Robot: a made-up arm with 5 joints.
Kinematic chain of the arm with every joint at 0, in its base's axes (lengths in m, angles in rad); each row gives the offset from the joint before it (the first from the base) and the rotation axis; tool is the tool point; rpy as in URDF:
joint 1: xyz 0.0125 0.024 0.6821 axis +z
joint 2: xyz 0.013 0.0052 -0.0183 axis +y
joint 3: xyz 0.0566 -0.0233 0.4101 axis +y
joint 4: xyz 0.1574 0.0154 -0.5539 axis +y
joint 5: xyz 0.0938 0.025 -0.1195 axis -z
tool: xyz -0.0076 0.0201 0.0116 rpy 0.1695 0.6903 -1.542
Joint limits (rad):
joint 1: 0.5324..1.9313
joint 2: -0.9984..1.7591
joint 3: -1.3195..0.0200
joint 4: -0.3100..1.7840
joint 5: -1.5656..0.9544
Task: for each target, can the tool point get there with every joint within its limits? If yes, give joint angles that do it. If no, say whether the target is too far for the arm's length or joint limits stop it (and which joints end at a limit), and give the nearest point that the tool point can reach.
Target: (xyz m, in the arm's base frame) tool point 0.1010 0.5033 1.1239
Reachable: yes | joints 1.2984 -0.7407 -0.7186 0.4186 0.2599
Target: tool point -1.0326 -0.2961 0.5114
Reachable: no: joint limits stop it (at a limit: joint 1, joint 2, joint 3, joint 5) | nearest point -0.2838 -0.1040 0.4953 | short by 0.773 m
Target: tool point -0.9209 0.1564 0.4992
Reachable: no: joint limits stop it (at a limit: joint 1, joint 2, joint 3) | nearest point -0.2833 -0.1023 0.4939 | short by 0.688 m
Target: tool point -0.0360 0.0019 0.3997
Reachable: yes | joints 1.0110 0.8551 -0.0813 1.5152 -0.8769
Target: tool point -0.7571 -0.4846 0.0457
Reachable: no: joint limits stop it (at a limit: joint 2, joint 5) | nearest point -0.2209 -0.1302 0.2801 | short by 0.684 m
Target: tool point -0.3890 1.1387 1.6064
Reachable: no: too far | nearest point -0.2332 0.7061 1.2365 | short by 0.590 m
